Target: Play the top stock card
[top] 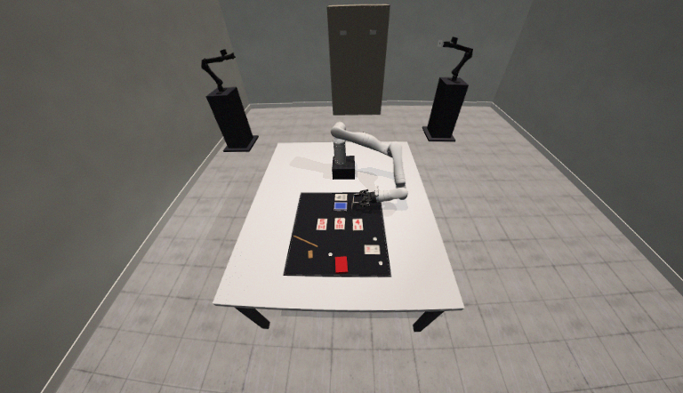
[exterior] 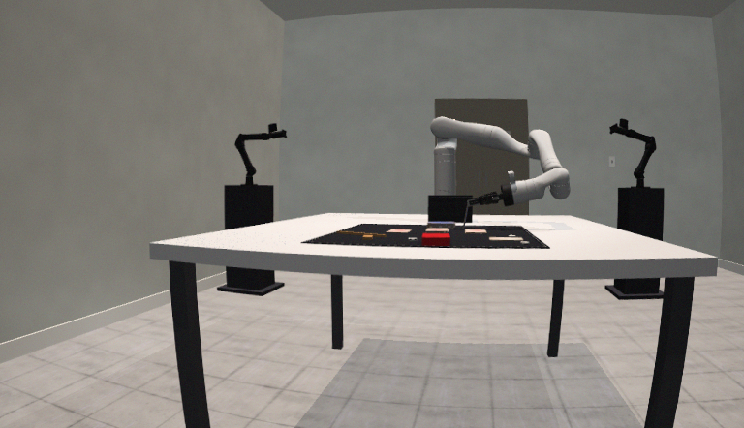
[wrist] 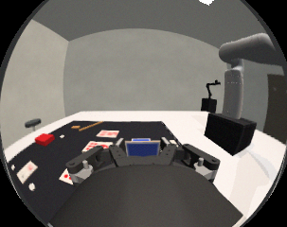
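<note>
The blue-backed card is 4 cm below my hand and 2 cm to the right of it. Round my hand: wooden stick: 31 cm to the right, 28 cm ahead, 9 cm below; black mat: 17 cm ahead, 11 cm to the right, 10 cm below; black 6 card: 10 cm to the right, 9 cm behind, 8 cm below.
</note>
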